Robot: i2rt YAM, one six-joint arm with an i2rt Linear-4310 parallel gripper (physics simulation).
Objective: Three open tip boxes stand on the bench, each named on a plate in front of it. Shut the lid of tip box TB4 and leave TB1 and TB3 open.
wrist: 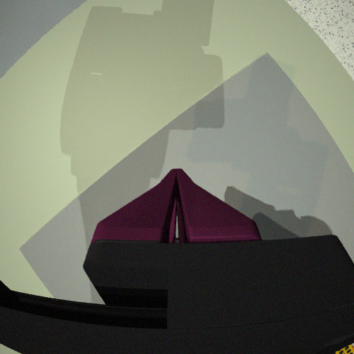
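Observation:
My gripper (176,177) is shut, with its two dark red fingertips touching at the middle of the wrist view and nothing between them. A small corner of a yellow perforated tip rack (346,349) shows at the bottom right edge, past the black gripper body. I cannot tell which tip box it belongs to. TB4, its lid and its name plate do not show in the wrist view, and no name plates can be read. The area below the fingertips is hidden by the gripper body.
A grey mat (47,250) with a corner at the upper right lies on the pale green surface (30,150). Arm shadows fall across both. A speckled light surface (327,25) shows at the top right, and a blue-grey area (25,25) at the top left.

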